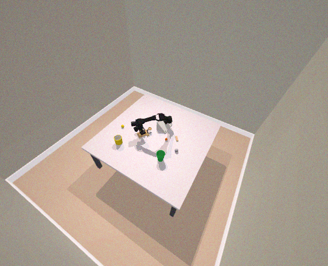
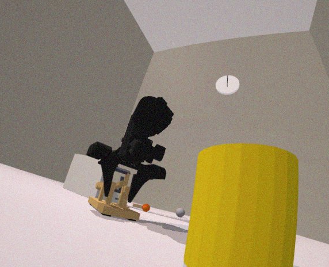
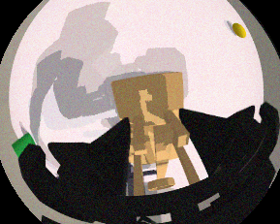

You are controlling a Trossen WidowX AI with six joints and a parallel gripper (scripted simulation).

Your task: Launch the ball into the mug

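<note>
Right now the orange ball is 31 cm to the left of my gripper tip, 11 cm behind it and 2 cm below it. From my gripper tip the other things lie so: yellow mug 25 cm ahead, 14 cm to the right; wooden catapult 5 cm to the left, 5 cm behind, 2 cm above; yellow ball 28 cm to the right, 3 cm ahead, 1 cm below.
</note>
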